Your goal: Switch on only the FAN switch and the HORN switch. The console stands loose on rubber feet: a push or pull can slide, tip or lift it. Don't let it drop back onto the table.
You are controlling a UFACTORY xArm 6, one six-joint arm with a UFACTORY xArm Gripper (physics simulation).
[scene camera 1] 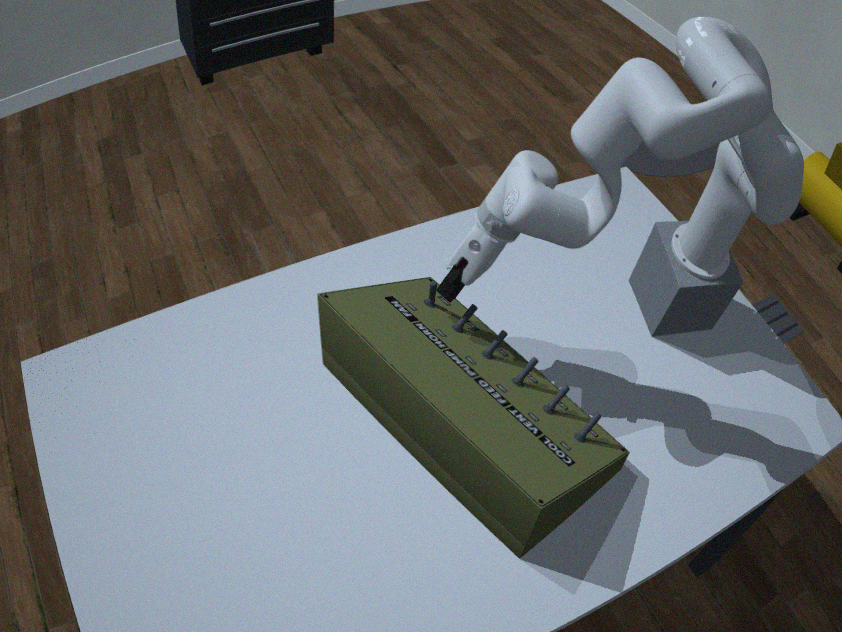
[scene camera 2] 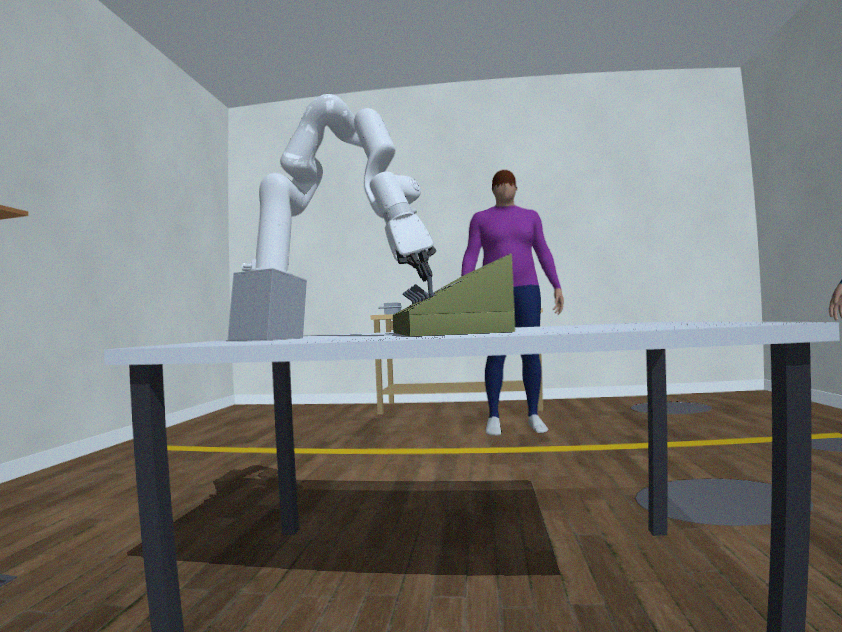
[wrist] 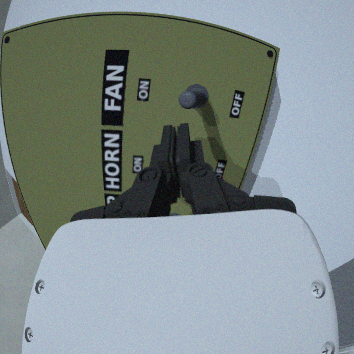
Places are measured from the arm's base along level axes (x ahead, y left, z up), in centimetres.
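Pixels of known places: gripper, fingertip midpoint: (scene camera 1: pixel 445 294) (scene camera 2: pixel 428 279) (wrist: pixel 178 142); arm's base at its link origin: (scene camera 1: pixel 700 251) (scene camera 2: pixel 270 276) (wrist: pixel 352 348).
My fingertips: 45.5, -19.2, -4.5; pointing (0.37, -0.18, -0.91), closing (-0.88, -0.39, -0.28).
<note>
For each thing: its top centre in the pictures, then the offset to it from my fingertips, as dx, dy, dz. Level surfaces: height alone.
- FAN switch at its top centre: (wrist: pixel 184 99) (scene camera 1: pixel 433 282) (scene camera 2: pixel 429 276) +0.3, -3.0, +0.3
- HORN switch at its top centre: (scene camera 1: pixel 467 309) -1.8, +4.0, -0.9
- PUMP at its top centre: (scene camera 1: pixel 497 335) -2.7, +11.1, -0.9
- FEED at its top centre: (scene camera 1: pixel 529 363) -3.6, +18.3, -0.9
- VENT at its top centre: (scene camera 1: pixel 560 391) -4.5, +25.4, -0.9
- COOL at its top centre: (scene camera 1: pixel 592 419) -5.4, +32.6, -0.9
- white table at its surface level: dz -14.0
The olive console (scene camera 1: pixel 401 357) (scene camera 2: pixel 476 299) (wrist: pixel 60 100) sits flat on the table, its sloped face toward the arm. The FAN switch (scene camera 1: pixel 431 294) (wrist: pixel 194 96) stands at a different angle from the other levers, tilted toward its ON label in the wrist view. The HORN switch (scene camera 1: pixel 465 318) leans to the OFF side, parallel with the remaining levers; in the wrist view the gripper hides most of it. My gripper (scene camera 1: pixel 446 297) (scene camera 2: pixel 429 293) (wrist: pixel 178 142) is shut and empty, its tips low over the panel beside the FAN lever, between the FAN and HORN rows. Contact cannot be told.
The PUMP (scene camera 1: pixel 495 344), FEED (scene camera 1: pixel 525 372), VENT (scene camera 1: pixel 556 400) and COOL (scene camera 1: pixel 587 427) levers continue the row, all leaning to the OFF side. The arm's grey base block (scene camera 1: pixel 693 309) (scene camera 2: pixel 268 306) stands on the white table (scene camera 1: pixel 204 442). A person (scene camera 2: pixel 506 238) stands behind the table.
</note>
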